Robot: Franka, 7 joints.
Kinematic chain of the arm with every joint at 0, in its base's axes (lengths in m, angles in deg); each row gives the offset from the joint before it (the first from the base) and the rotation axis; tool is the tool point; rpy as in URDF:
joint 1: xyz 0 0 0.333 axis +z
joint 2: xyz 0 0 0 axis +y
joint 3: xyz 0 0 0.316 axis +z
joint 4: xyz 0.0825 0 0 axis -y
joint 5: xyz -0.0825 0 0.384 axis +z
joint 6: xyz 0 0 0 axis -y
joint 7: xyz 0.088 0 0 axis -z
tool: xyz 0 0 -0.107 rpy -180 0 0
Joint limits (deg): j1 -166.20..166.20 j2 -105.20..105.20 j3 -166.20..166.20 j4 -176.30..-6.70 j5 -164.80..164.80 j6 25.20..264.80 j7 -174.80..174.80
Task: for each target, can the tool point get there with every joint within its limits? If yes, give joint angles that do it. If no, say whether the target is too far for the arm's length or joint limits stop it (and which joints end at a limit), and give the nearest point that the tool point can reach.
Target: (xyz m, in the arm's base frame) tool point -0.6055 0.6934 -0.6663
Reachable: no: too far | nearest point -0.3981 0.4559 -0.2522 | short by 0.521 m
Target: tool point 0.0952 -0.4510 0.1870
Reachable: yes | joints -123.15 26.73 32.77 -133.48 70.32 101.90 103.89
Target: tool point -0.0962 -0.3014 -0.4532
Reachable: no: joint limits stop it (at a limit: joint 2) | nearest point -0.0947 -0.2967 -0.3600 | short by 0.093 m
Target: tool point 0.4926 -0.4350 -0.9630
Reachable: no: too far | nearest point 0.3371 -0.2977 -0.3340 | short by 0.662 m
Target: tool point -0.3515 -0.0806 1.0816
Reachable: yes | joints 99.10 -20.08 60.16 -49.43 106.83 151.17 80.48
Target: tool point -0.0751 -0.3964 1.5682
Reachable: no: too far | nearest point -0.0496 -0.2617 1.1485 | short by 0.442 m
